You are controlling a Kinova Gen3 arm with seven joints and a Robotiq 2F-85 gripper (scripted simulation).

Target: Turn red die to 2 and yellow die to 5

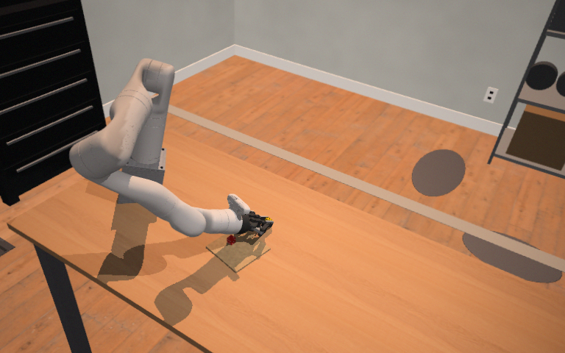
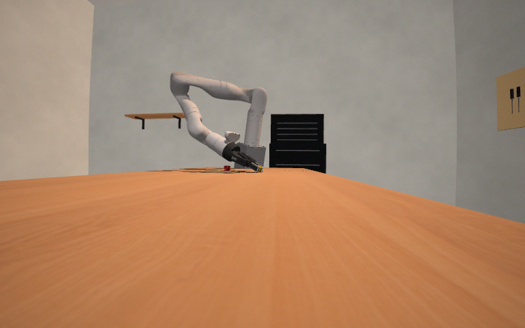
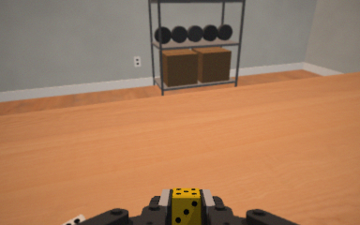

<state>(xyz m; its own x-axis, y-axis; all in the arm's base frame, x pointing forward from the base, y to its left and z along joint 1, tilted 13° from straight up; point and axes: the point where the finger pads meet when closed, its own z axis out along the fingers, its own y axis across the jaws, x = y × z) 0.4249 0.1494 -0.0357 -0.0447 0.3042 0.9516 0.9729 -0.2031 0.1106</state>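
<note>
Now: the white die 7 cm behind my hand and 1 cm below it. Round my hand: yellow die: 1 cm to the left, 1 cm below; tan mat: 13 cm to the right, 2 cm below; red die: 3 cm behind, 13 cm to the right, 1 cm below.
</note>
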